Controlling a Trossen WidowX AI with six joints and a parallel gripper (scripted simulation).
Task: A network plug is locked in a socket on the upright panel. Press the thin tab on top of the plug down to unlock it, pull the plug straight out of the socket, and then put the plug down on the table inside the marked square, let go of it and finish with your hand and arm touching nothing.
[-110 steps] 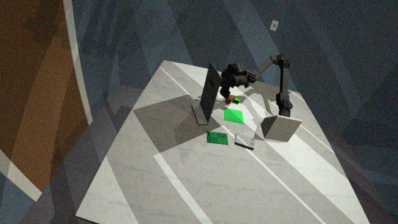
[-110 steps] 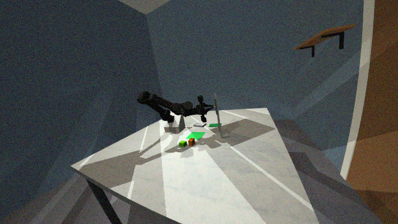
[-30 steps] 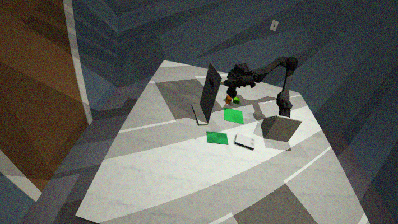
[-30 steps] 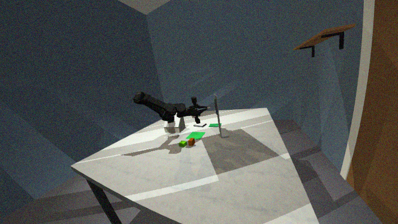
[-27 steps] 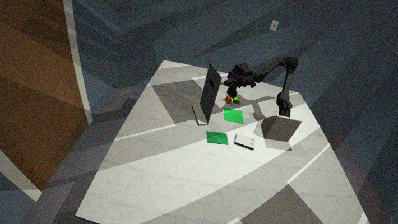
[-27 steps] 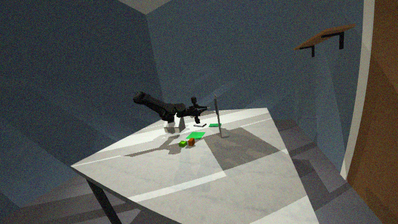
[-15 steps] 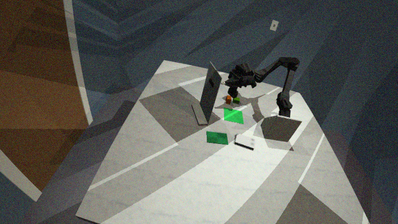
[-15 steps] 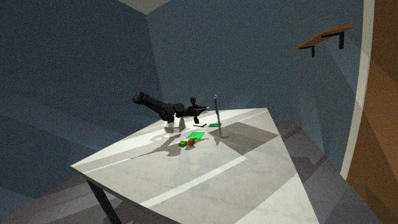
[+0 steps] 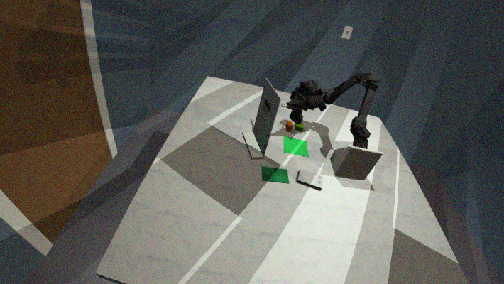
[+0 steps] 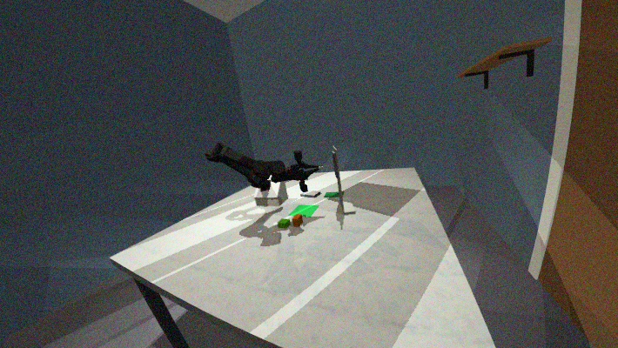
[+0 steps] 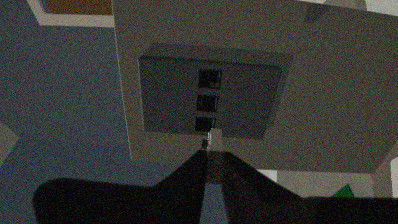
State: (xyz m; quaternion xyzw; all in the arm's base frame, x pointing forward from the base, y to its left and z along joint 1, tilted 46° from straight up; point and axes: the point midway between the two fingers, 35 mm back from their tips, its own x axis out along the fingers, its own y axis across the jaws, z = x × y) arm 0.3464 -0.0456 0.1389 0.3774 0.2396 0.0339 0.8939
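Now: gripper tip 110 mm past the bright green square and 210 mm above it. The rest, counted from my gripper tip: network plug: right at my gripper tip; then socket panel: 90 mm ahead, 20 mm to the left, 80 mm below.
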